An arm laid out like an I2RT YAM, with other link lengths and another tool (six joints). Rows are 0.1 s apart.
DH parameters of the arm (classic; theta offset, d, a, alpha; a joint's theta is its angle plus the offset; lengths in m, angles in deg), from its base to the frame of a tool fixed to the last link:
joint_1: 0 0.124 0.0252 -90
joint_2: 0 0 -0.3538 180
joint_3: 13.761 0 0.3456 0
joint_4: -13.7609 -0.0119 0.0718 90
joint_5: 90 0.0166 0 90
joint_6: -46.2 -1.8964 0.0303 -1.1
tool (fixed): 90 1.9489 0 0
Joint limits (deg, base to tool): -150..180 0..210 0..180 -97..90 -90..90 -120..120
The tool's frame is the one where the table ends.
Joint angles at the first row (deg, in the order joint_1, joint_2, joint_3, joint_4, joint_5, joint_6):
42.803, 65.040, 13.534, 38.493, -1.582, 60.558
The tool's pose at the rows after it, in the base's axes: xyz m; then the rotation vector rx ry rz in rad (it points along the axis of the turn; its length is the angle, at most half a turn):
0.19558 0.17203 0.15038 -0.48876 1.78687 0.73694
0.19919 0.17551 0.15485 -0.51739 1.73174 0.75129
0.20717 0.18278 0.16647 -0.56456 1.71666 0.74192
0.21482 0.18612 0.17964 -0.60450 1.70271 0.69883
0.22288 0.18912 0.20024 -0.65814 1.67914 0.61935
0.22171 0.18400 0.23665 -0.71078 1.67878 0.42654
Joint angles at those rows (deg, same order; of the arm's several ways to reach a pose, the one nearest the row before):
42.803, 65.126, 13.799, 39.810, -1.932, 60.207
42.804, 65.565, 13.798, 42.798, -3.249, 58.722
42.889, 66.093, 16.340, 40.709, -4.393, 56.610
42.802, 65.918, 18.805, 37.716, -4.221, 53.621
43.064, 65.130, 22.138, 33.153, -2.819, 48.882
44.726, 61.453, 26.970, 22.266, 4.372, 41.416

